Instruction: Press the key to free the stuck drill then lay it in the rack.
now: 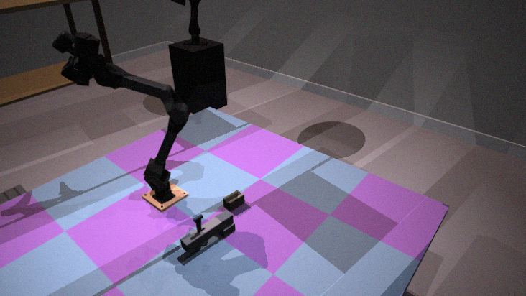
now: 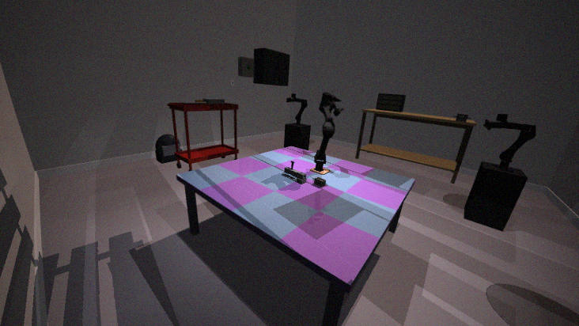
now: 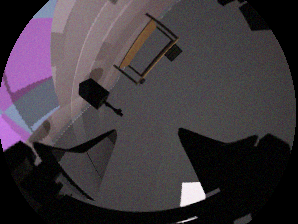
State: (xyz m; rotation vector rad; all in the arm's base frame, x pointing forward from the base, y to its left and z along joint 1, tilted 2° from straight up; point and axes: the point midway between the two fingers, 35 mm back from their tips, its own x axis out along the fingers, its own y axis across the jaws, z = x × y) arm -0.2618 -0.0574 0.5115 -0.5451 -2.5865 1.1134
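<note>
The dark key is 580 mm ahead of my gripper tip, 30 mm to the right of it and 430 mm below it. From my gripper tip the other things lie so: dark striped block (520 mm ahead, 180 mm to the left, 500 mm below); grey block fixture (590 mm ahead, 10 mm to the left, 480 mm below); drill (590 mm ahead, 20 mm to the left, 470 mm below).
</note>
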